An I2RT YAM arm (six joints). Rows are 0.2 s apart.
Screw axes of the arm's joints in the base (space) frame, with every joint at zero. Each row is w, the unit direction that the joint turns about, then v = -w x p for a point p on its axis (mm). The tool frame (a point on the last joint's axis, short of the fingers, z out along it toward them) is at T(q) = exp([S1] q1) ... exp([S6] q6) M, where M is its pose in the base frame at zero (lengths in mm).
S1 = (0, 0, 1, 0, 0, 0)
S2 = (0, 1, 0, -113.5, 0, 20)
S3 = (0, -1, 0, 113.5, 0, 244)
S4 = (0, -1, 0, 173.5, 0, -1)
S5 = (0, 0, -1, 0, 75, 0)
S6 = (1, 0, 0, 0, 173.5, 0)
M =
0 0 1 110.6
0 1 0 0
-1 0 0 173.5
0 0 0 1
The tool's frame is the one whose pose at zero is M.
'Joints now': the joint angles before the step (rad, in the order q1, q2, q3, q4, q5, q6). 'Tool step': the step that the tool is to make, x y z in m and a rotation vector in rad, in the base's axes. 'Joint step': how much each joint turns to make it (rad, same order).
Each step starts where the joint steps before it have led.
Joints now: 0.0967, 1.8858, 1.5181, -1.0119, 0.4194, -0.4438
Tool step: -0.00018, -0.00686, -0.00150, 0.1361, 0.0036, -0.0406
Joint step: -0.0301, -0.0004, 0.0003, -0.0064, -0.1316, 0.0381
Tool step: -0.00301, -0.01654, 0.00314, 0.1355, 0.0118, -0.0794
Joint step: -0.0565, -0.0080, 0.0073, -0.0325, -0.1297, 0.0477
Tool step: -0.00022, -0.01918, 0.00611, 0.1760, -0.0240, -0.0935
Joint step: -0.0683, -0.0076, 0.0149, -0.0068, -0.1693, 0.0560
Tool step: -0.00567, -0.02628, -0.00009, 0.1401, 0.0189, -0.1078
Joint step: -0.0854, 0.0000, 0.0004, -0.0298, -0.1317, 0.0454
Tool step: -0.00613, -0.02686, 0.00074, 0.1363, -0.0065, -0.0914
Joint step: -0.0881, 0.0000, 0.0000, -0.0141, -0.1331, 0.0237
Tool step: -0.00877, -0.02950, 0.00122, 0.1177, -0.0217, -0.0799
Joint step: -0.0958, 0.0000, 0.0000, -0.0115, -0.1201, 0.0004
